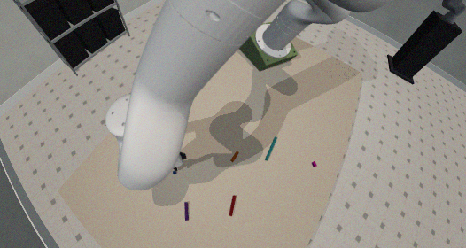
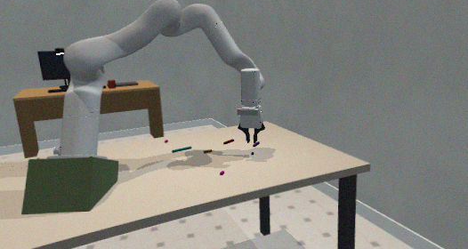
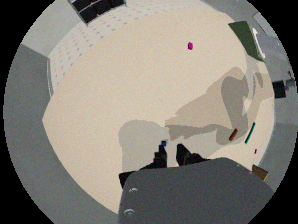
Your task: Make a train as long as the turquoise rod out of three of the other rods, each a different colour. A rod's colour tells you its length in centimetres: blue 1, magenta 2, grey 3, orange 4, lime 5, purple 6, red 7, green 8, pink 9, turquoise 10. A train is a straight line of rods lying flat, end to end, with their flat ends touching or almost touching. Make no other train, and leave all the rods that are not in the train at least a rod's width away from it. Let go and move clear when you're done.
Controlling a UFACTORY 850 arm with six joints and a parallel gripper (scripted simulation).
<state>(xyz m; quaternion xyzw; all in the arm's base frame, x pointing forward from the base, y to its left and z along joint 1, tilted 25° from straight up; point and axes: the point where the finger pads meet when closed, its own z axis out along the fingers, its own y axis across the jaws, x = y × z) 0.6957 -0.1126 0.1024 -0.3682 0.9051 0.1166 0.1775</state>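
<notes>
My gripper is now 80 mm above the blue rod. The rest, counted from my hand: red rod: 230 mm to the left, 80 mm below; then purple rod: 110 mm to the left, 100 mm ahead, 80 mm below; then orange rod: 150 mm to the left, 150 mm behind, 80 mm below.
</notes>
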